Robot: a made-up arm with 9 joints. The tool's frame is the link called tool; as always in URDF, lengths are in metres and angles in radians. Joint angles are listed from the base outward.
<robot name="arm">
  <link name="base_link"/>
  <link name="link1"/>
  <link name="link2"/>
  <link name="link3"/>
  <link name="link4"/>
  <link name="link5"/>
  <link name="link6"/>
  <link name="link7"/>
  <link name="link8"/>
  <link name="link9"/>
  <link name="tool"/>
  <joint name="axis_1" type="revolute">
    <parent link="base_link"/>
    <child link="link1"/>
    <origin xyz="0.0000 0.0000 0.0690" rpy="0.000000 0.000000 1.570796"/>
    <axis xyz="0 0 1"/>
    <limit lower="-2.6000" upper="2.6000"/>
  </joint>
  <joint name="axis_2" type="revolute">
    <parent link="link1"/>
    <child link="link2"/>
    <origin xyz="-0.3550 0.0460 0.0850" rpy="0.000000 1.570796 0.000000"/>
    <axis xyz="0 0 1"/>
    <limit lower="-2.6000" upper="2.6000"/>
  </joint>
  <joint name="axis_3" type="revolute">
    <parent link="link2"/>
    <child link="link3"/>
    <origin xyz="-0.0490 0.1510 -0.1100" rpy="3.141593 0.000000 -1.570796"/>
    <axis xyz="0 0 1"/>
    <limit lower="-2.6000" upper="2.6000"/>
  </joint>
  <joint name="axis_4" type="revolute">
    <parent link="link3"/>
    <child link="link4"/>
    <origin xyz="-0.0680 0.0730 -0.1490" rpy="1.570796 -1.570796 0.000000"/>
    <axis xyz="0 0 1"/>
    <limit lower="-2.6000" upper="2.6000"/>
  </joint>
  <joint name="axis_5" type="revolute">
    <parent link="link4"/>
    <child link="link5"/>
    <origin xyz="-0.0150 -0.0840 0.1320" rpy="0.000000 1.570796 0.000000"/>
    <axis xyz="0 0 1"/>
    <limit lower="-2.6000" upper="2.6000"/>
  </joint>
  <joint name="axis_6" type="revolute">
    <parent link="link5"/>
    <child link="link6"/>
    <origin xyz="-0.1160 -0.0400 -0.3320" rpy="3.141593 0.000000 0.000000"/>
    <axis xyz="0 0 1"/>
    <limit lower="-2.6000" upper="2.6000"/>
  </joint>
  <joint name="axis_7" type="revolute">
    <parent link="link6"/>
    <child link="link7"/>
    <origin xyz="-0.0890 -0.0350 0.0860" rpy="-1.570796 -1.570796 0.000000"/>
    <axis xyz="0 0 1"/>
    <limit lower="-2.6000" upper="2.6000"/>
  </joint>
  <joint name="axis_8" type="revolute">
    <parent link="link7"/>
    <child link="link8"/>
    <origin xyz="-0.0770 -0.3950 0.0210" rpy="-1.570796 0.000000 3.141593"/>
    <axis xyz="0 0 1"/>
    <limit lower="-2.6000" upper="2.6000"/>
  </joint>
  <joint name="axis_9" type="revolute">
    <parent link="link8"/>
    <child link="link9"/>
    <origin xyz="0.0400 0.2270 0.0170" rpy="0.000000 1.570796 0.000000"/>
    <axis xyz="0 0 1"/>
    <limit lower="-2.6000" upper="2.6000"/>
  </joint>
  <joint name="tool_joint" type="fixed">
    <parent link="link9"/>
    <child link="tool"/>
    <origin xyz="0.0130 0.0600 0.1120" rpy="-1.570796 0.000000 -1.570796"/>
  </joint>
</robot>
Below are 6 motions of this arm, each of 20 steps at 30 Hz.
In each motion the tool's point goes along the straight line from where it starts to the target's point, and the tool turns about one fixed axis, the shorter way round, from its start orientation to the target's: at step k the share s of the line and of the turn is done. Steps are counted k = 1, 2, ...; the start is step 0. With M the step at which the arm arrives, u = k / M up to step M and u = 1 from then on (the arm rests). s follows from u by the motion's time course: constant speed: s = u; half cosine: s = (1 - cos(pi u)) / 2; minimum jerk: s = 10 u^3 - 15 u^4 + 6 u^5.
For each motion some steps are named. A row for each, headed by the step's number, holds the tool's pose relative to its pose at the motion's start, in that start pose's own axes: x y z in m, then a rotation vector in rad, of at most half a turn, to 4 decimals.
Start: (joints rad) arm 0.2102 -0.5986 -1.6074 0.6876 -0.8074 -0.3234 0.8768 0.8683 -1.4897
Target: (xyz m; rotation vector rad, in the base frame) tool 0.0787 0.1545 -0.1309 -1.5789 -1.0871 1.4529
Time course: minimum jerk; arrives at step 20
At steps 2, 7, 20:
2: -0.0039 0.0033 -0.0015 0.0053 0.0057 -0.0001
7: -0.1067 0.0897 -0.0423 0.1444 0.1569 -0.0016
20: -0.4536 0.3815 -0.1799 0.6140 0.6670 -0.0070

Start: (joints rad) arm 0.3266 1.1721 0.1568 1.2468 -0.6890 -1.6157 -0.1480 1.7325 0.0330
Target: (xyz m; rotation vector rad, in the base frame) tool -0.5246 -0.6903 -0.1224 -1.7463 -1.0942 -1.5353
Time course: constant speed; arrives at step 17
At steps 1, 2, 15, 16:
1: 0.0357 -0.0112 -0.0043 -0.0113 -0.0381 0.0171
2: 0.0713 -0.0223 -0.0086 -0.0226 -0.0762 0.0342
15: 0.5349 -0.1673 -0.0642 -0.1693 -0.5713 0.2568
16: 0.5705 -0.1785 -0.0684 -0.1805 -0.6094 0.2740

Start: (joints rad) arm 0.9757 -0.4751 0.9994 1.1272 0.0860 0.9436 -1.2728 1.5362 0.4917
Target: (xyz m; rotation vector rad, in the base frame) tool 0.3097 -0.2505 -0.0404 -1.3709 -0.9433 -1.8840
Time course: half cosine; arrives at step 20
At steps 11, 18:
11: 0.1665 0.0634 -0.1472 -0.4743 -0.5098 -0.3066
18: 0.2809 0.1069 -0.2484 -0.8001 -0.8601 -0.5173

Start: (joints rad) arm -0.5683 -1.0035 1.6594 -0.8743 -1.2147 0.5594 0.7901 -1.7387 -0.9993
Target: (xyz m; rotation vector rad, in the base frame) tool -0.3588 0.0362 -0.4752 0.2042 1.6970 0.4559
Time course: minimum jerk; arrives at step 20
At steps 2, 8, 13, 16, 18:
2: -0.0032 0.0071 0.0047 0.0100 0.0062 0.0096
8: -0.1174 0.2630 0.1746 0.3701 0.2303 0.3550
13: -0.2829 0.6337 0.4207 0.8918 0.5549 0.8554
16: -0.3485 0.7805 0.5182 1.0985 0.6834 1.0536
18: -0.3668 0.8214 0.5453 1.1560 0.7192 1.1088

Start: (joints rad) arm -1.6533 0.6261 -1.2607 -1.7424 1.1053 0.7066 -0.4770 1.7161 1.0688
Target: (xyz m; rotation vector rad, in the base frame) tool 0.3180 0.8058 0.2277 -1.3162 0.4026 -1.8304
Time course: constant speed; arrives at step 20
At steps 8, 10, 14, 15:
8: -0.0147 0.1128 -0.3224 -0.2939 -0.4594 -0.0785
10: -0.0184 0.1411 -0.4030 -0.3674 -0.5742 -0.0982
14: -0.0257 0.1975 -0.5641 -0.5143 -0.8039 -0.1374
15: -0.0275 0.2116 -0.6044 -0.5511 -0.8613 -0.1472

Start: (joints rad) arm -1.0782 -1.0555 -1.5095 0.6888 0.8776 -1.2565 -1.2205 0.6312 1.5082
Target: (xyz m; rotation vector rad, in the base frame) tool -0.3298 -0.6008 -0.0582 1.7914 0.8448 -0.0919
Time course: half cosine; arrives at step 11
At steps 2, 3, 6, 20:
2: 0.0076 0.0352 -0.0012 -0.0410 0.0106 -0.0262
3: 0.0166 0.0765 -0.0026 -0.0892 0.0229 -0.0569
6: 0.0549 0.2532 -0.0087 -0.2951 0.0760 -0.1885
20: 0.0962 0.4434 -0.0152 -0.5166 0.1330 -0.3300

